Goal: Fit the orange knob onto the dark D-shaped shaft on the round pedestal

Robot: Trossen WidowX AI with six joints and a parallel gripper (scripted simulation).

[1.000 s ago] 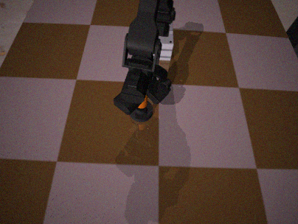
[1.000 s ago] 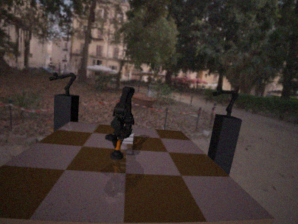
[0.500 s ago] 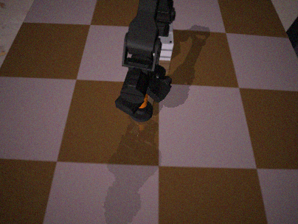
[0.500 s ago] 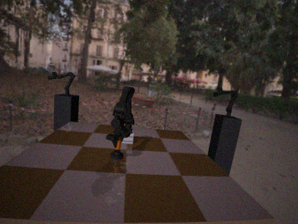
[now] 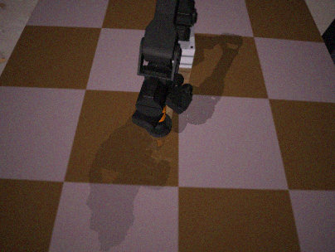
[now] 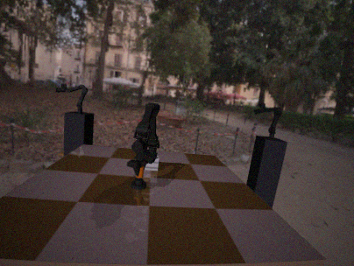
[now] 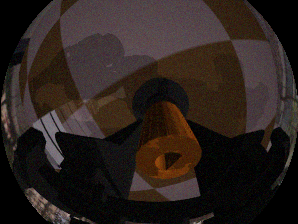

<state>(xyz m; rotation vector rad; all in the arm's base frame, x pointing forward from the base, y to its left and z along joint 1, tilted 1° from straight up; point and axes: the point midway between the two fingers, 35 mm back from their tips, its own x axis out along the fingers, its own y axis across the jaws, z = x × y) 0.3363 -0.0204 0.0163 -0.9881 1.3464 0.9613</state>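
Now: the orange knob 2 cm above my gripper tip. The rest, counted from my gripper tip: dark round pedestal: 4 cm below.
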